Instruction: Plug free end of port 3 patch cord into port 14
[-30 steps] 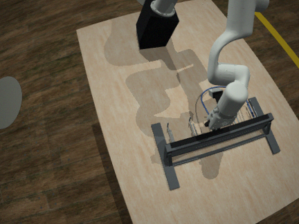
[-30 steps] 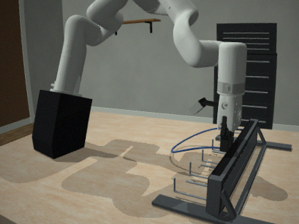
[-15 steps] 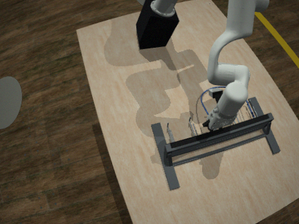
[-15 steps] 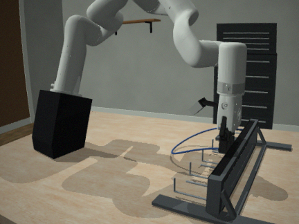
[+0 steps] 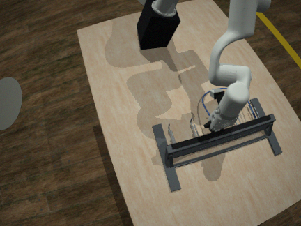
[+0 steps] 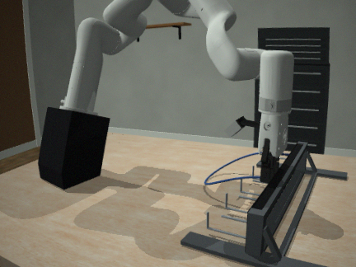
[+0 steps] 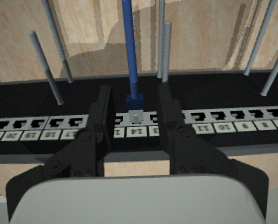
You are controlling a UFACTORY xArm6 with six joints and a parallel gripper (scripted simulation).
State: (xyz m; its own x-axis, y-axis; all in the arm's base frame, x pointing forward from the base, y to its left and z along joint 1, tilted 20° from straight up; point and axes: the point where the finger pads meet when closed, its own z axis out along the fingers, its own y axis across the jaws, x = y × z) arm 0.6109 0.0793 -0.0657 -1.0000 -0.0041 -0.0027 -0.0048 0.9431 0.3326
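My hand is 20 mm short of the plug and 10 mm above it.
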